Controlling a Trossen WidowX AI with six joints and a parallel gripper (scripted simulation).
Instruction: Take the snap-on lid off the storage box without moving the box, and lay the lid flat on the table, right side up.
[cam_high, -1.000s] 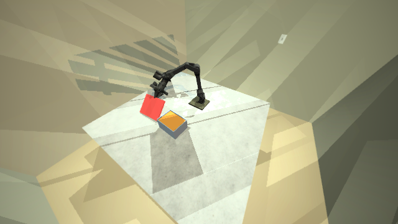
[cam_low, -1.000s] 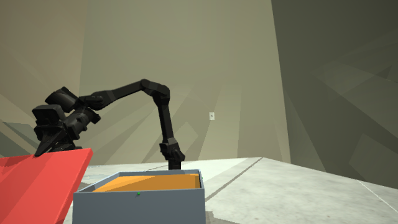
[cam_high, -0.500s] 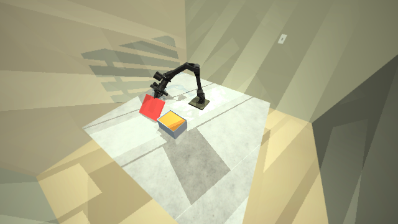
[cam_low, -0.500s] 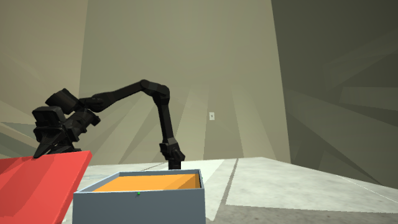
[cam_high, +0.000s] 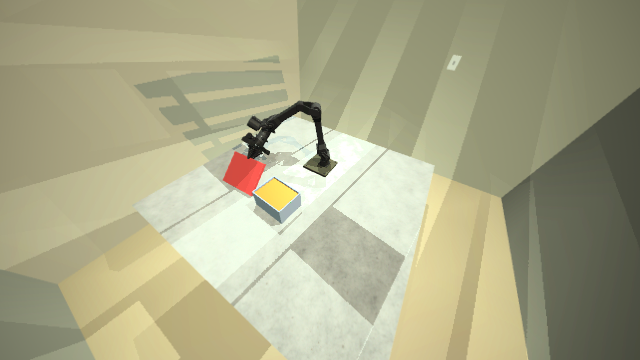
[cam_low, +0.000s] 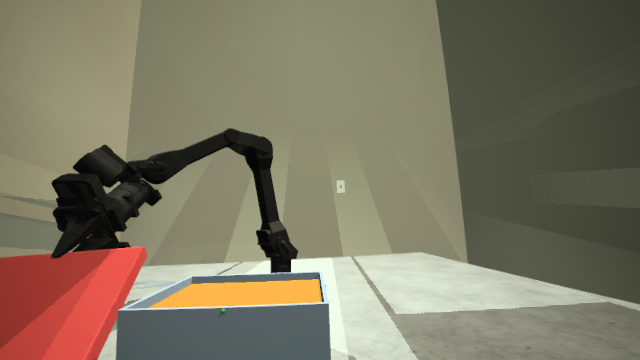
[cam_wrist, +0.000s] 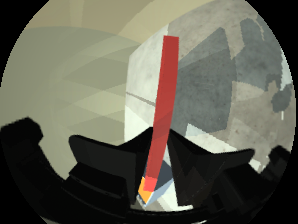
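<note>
The red lid is 6 cm ahead of my gripper tip and 5 cm below it. Round my gripper tip: storage box 26 cm to the left, 12 cm ahead, 8 cm below.
</note>
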